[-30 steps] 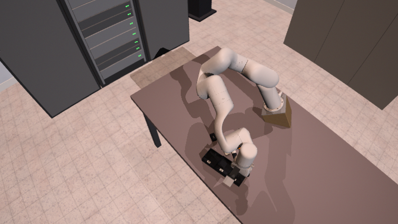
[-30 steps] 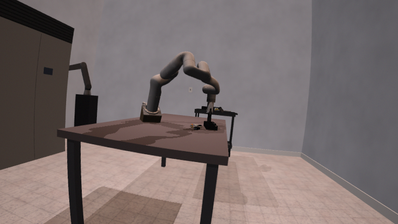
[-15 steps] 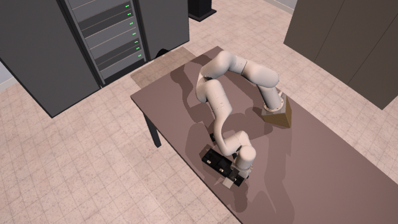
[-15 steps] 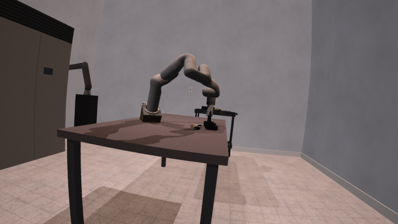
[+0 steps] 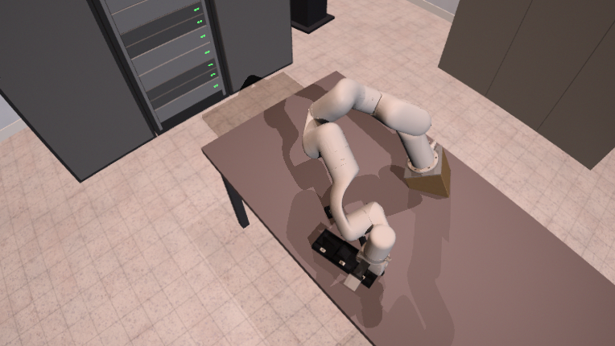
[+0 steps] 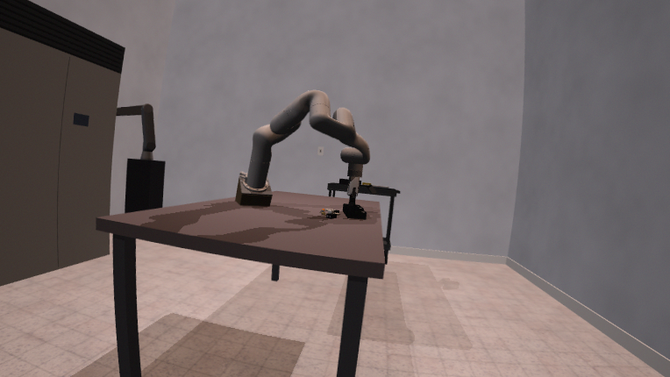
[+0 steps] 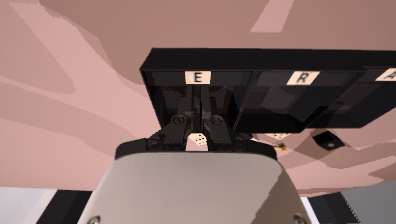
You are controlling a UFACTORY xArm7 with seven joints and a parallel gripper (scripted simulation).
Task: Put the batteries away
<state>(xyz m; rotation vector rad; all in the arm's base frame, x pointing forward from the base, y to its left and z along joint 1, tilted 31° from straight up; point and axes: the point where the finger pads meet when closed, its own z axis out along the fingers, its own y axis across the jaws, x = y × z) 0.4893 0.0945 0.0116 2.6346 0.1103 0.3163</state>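
My gripper is now 26 cm to the left of the black 9V battery, 11 cm past it and 3 cm above it. From my hand the other things lie so: black bin row 8 cm to the right, 2 cm below, 1 cm ahead; black-and-white stick 10 cm behind, 9 cm to the right, 3 cm below; orange battery 15 cm behind, 8 cm to the right, 3 cm below.
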